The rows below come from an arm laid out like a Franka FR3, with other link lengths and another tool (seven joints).
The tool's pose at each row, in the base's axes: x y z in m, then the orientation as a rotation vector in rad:
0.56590 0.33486 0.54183 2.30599 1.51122 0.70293
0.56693 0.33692 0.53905 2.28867 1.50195 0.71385
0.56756 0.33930 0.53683 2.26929 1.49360 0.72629
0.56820 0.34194 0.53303 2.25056 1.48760 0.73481
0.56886 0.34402 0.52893 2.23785 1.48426 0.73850
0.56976 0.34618 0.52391 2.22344 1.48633 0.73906
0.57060 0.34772 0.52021 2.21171 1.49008 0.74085
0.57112 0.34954 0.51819 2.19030 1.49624 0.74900
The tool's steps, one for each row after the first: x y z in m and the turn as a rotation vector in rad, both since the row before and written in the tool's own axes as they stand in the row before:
0.00156 -0.00141 0.00293 -0.01916 0.00039 -0.00363
0.00186 -0.00161 0.00222 -0.02034 0.00145 -0.00489
0.00174 -0.00257 0.00349 -0.01785 -0.00010 -0.00623
0.00118 -0.00255 0.00370 -0.01132 -0.00117 -0.00493
0.00114 -0.00295 0.00454 -0.00888 -0.00156 -0.00884
0.00087 -0.00205 0.00344 -0.00630 0.00045 -0.00785
0.00141 -0.00145 0.00189 -0.01275 0.00400 -0.01311

